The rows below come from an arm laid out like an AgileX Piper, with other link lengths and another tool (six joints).
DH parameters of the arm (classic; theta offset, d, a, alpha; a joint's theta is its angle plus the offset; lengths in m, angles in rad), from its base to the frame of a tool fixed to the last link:
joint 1: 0 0.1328 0 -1.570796
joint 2: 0.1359 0 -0.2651 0
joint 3: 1.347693 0 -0.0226 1.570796
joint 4: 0 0.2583 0 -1.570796
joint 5: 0 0 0 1.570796
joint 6: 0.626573 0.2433 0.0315 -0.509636
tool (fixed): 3.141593 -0.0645 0 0
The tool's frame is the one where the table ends.
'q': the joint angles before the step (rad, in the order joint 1, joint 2, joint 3, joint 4, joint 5, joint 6). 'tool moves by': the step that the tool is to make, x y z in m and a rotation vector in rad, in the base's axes. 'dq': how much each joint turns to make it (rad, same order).
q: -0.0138 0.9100 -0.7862 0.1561 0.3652 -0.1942
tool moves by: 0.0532 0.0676 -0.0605 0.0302 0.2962 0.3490
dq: 0.0800 0.4213 -0.2050 0.4576 0.1812 -0.5071
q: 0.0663 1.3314 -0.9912 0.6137 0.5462 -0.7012
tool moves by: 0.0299 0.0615 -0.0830 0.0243 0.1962 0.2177
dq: 0.1108 0.3681 -0.1266 0.1969 0.0391 -0.2265
